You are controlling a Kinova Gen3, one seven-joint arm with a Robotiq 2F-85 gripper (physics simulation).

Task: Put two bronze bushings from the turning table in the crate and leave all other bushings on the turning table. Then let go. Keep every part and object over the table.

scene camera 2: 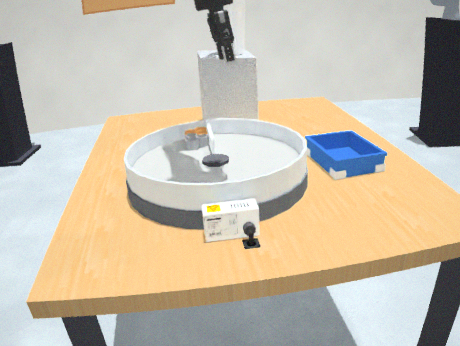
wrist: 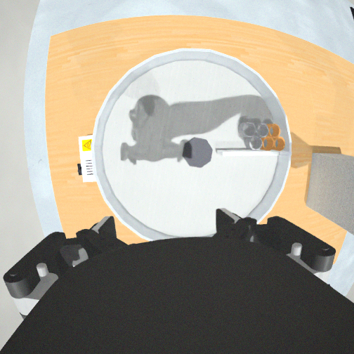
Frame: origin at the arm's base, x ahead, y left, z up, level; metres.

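Seen in the pictures: gripper, between the fingertips: (scene camera 2: 227, 61).
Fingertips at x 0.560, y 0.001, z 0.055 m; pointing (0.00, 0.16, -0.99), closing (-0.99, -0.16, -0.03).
Pixels of each thing's middle, then the offset from my fingertips to it. "spot": a spot on its surface instead.
- white bar, a spot on its surface: (scene camera 2: 210, 137) spot: dy -0.056, dx -0.125, dz -0.204 m
- blue crate, middle of its body: (scene camera 2: 344, 152) dy +0.287, dx -0.153, dz -0.272 m
- dark hub, middle of its body: (scene camera 2: 215, 160) dy -0.043, dx -0.065, dz -0.240 m
- white control box, a spot on its surface: (scene camera 2: 227, 227) spot: dy -0.013, dx +0.187, dz -0.270 m
- black knob, a spot on its surface: (scene camera 2: 249, 228) spot: dy +0.026, dx +0.195, dz -0.270 m
Three bronze bushings (wrist: 273, 130) (scene camera 2: 201, 130) and three grey bushings (wrist: 255, 143) (scene camera 2: 191, 141) stand bunched together on the turning table (scene camera 2: 215, 191) (wrist: 225, 200), against the white bar (scene camera 2: 210, 137) (wrist: 250, 153). The bronze ones are nearest the outer wall in the wrist view, with two along the bar and one behind them. The grey ones are on the hub side. The blue crate (scene camera 2: 360, 164) stands right of the turning table in the scene view; no bushing shows in it. My gripper (scene camera 2: 226, 56) (wrist: 165, 224) is open and empty, high above the far side of the turning table.
A dark hub (scene camera 2: 215, 160) (wrist: 198, 152) is at the turning table's middle. A white control box (scene camera 2: 227, 227) (wrist: 87, 172) with a black knob (scene camera 2: 249, 228) stands at its near side. A grey pedestal (scene camera 2: 228, 90) (wrist: 330, 185) rises behind the turning table in the scene view.
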